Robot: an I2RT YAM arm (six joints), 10 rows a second.
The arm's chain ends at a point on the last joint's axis. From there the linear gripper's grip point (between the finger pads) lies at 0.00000 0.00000 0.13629 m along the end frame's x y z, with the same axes.
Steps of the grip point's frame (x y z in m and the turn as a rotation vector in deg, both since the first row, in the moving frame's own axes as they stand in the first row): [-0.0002 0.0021 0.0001 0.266 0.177 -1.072]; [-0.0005 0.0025 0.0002 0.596 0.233 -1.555]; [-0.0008 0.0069 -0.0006 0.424 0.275 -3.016]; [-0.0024 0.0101 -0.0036 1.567 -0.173 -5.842]
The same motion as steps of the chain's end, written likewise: [-0.0006 0.0027 0.0001 0.266 0.177 -1.072]; [-0.0010 0.0039 0.0002 0.596 0.233 -1.555]; [-0.0014 0.0079 -0.0006 0.424 0.275 -3.016]; [-0.0018 0.0138 -0.0035 1.567 -0.173 -5.842]
